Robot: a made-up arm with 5 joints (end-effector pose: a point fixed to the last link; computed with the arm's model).
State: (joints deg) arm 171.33 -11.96 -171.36 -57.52 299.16
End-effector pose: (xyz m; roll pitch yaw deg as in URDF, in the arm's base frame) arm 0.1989 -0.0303 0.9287 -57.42 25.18 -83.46
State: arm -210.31 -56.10 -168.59 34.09 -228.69
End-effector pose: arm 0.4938 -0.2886 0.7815 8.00 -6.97 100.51
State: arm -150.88 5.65 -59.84 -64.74 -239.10
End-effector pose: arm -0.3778 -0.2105 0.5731 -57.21 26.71 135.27
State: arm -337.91 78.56 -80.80 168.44 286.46
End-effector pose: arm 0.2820 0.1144 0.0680 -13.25 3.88 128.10
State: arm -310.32 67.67 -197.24 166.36 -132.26
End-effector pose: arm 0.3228 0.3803 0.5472 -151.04 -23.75 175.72
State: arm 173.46 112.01 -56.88 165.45 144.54
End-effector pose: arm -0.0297 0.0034 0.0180 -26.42 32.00 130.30
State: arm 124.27 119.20 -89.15 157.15 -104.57
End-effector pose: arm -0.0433 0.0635 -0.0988 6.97 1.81 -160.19
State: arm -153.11 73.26 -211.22 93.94 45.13
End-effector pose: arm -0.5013 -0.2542 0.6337 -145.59 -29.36 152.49
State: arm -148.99 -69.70 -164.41 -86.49 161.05
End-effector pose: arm 0.4858 0.2920 0.5064 165.06 -36.89 54.97
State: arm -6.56 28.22 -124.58 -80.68 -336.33
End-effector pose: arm 0.4422 -0.0508 0.7501 -1.19 -2.71 -162.86
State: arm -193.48 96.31 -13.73 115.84 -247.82
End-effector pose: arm 0.0620 -0.0149 0.2183 -17.14 6.85 97.67
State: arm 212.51 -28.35 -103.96 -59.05 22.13
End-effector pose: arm -0.0199 -0.0127 0.9498 4.33 10.51 55.04
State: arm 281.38 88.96 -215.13 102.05 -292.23
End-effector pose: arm 0.1193 -0.5930 0.4789 -157.49 -8.89 -148.16
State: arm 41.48 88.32 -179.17 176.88 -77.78
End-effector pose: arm 0.4075 0.3603 0.2880 -94.06 12.19 130.62
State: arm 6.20 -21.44 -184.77 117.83 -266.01
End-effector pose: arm -0.1829 -0.0199 0.9382 -91.62 3.99 -83.91
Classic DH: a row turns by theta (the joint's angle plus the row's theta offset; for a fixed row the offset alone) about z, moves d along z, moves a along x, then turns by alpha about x. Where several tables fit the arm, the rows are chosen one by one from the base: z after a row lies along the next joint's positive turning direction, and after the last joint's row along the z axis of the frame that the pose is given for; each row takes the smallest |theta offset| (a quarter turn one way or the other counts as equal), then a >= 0, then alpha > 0; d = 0 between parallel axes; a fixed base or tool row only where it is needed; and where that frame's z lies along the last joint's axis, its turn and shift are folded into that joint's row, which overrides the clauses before.
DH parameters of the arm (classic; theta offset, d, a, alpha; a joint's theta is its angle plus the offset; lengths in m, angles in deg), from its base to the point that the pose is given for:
joint 1: 0 0.324 0 -90
joint 2: -79.37 0 0.2981 0
joint 3: -23.38 0 -0.3353 0
joint 4: -77.25 0 -0.063 90
joint 5: 180 0.081 0 0

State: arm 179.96 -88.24 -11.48 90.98 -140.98
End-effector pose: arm -0.0933 0.0001 0.4456 174.47 6.78 -39.39
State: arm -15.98 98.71 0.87 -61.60 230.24
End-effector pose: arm -0.0516 0.0148 0.1041 -149.03 -23.18 107.28
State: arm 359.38 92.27 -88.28 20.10 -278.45
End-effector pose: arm 0.3661 -0.0040 -0.1736 156.14 3.44 -82.90
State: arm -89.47 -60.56 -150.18 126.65 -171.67
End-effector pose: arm -0.0034 0.3718 0.8135 125.55 79.80 35.65
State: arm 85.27 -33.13 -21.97 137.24 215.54
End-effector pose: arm 0.0103 0.1244 0.3995 -103.36 -53.71 -173.89
